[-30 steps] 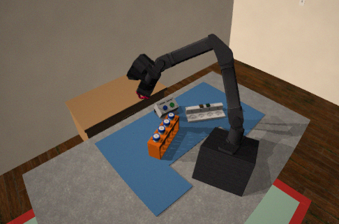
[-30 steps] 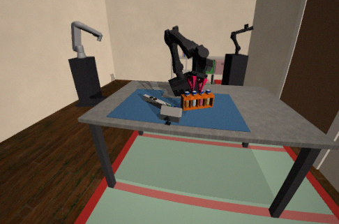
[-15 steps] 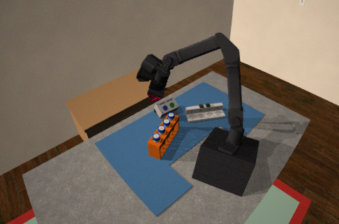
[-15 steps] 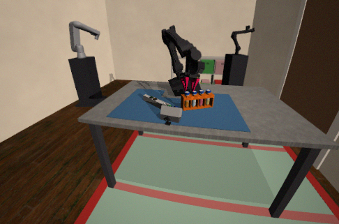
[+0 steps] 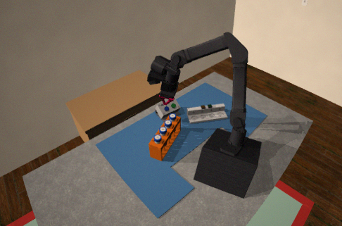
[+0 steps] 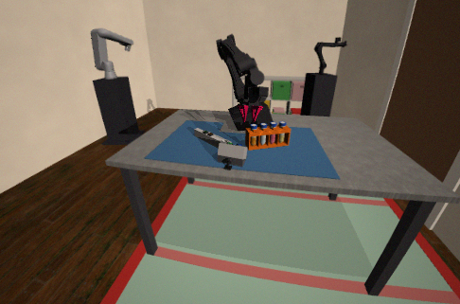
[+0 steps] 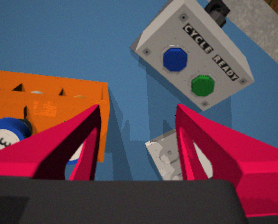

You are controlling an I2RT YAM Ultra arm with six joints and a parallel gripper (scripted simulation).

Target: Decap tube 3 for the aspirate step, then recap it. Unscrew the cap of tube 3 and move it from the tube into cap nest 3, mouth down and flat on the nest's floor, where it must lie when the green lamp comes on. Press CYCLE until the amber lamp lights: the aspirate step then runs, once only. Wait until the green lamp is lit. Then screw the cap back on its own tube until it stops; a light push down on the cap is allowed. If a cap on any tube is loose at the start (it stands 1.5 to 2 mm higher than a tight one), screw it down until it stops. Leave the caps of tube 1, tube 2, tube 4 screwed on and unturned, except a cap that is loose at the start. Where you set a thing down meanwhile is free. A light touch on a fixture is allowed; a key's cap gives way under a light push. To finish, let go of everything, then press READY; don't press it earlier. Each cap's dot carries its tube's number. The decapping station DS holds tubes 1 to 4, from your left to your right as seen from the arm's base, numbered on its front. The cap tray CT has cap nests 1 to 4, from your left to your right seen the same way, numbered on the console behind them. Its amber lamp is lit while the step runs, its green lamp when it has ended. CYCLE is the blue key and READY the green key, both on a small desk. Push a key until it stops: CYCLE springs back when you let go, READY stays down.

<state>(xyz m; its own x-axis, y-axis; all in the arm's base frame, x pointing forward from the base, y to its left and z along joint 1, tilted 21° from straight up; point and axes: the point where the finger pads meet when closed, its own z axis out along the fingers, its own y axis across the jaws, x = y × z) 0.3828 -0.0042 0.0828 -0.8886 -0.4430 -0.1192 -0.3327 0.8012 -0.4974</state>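
My hand is 7 cm past the blue cap, 8 cm to the right of it and 6 cm above it. Round my hand: grey key desk 5 cm ahead, 7 cm to the right, 12 cm below; green ready key 2 cm ahead, 9 cm to the right, 10 cm below; blue cycle key 4 cm ahead, 5 cm to the right, 10 cm below.
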